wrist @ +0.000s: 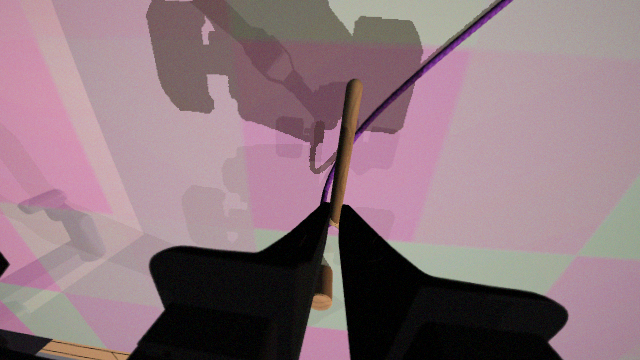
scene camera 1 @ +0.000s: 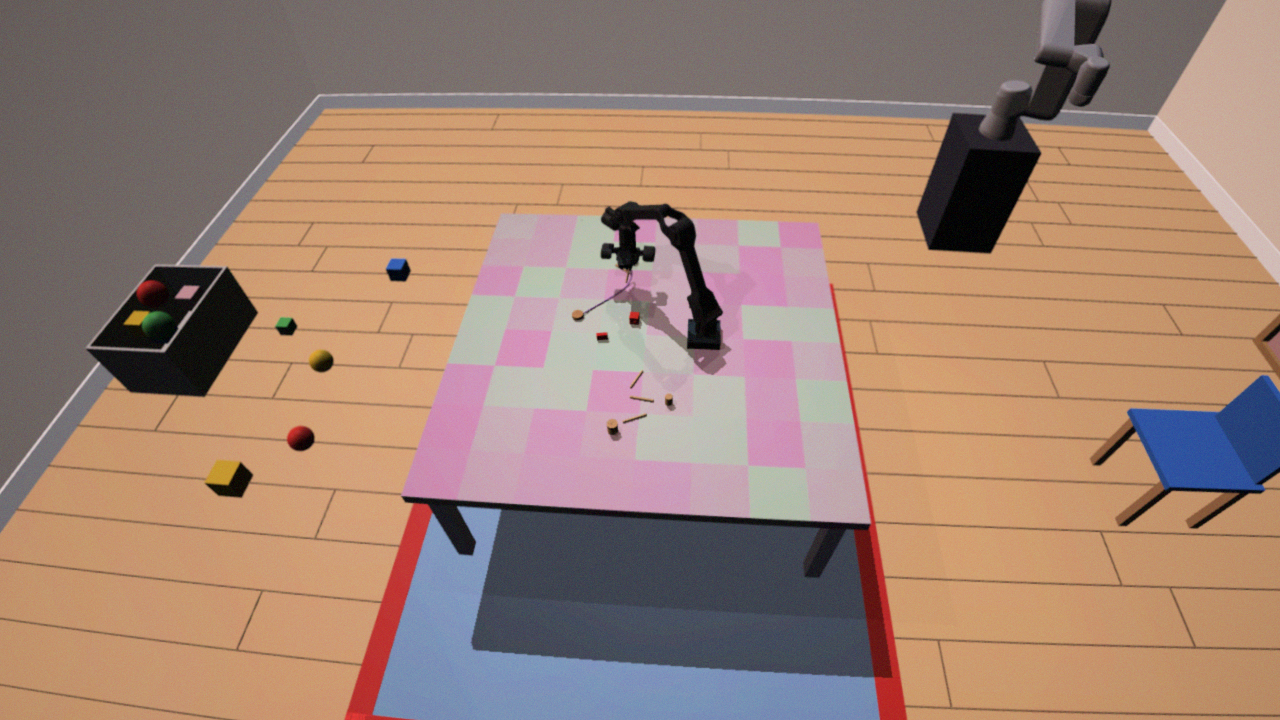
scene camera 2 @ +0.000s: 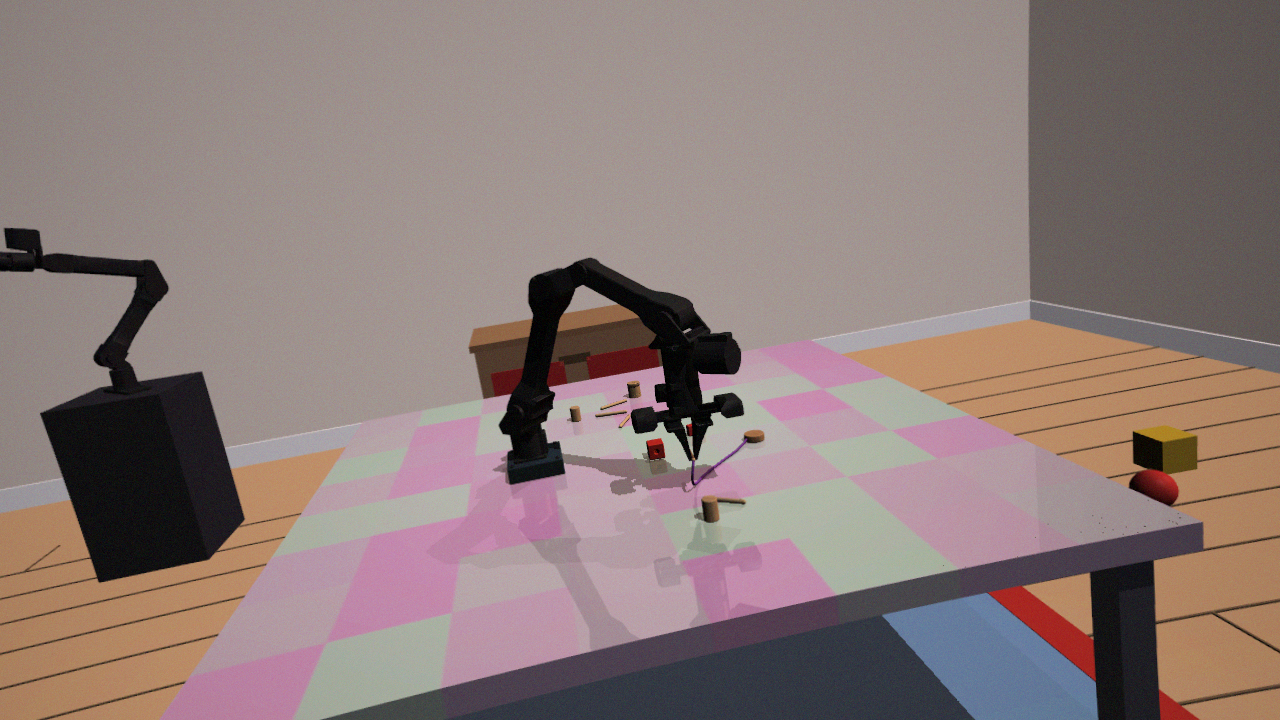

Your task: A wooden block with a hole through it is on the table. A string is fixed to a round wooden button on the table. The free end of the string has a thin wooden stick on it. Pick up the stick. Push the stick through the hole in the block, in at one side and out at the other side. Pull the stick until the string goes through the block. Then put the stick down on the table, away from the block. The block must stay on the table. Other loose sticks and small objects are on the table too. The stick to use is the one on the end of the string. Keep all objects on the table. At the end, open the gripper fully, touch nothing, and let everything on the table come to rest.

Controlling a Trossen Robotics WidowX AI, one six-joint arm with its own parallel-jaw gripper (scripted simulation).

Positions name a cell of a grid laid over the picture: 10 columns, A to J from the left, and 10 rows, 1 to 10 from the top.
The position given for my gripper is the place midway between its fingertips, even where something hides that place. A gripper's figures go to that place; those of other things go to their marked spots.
Labels:
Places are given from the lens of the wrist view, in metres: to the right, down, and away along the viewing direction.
my gripper (wrist: F6): 0.01, 0.02, 0.11
wooden peg (wrist: F9): 0.00, 0.12, 0.17

